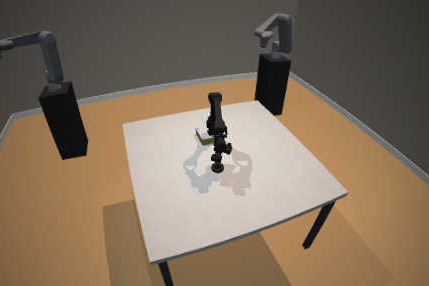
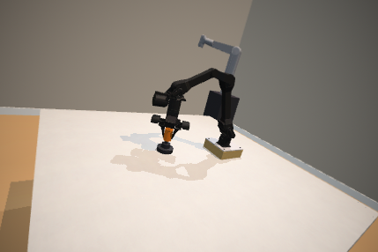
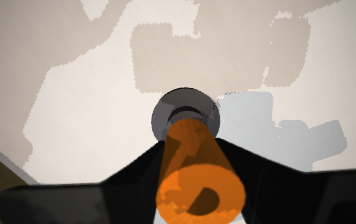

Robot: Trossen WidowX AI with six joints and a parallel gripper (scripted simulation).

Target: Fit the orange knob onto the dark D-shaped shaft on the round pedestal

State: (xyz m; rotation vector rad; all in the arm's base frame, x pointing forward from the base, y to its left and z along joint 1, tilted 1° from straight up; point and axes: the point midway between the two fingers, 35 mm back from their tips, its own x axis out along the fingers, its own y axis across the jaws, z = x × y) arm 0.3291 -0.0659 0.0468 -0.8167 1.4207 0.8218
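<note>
Now: gripper tip 20 mm below the orange knob. The rest, counted from my gripper tip: dark shaft (40 mm below).
</note>
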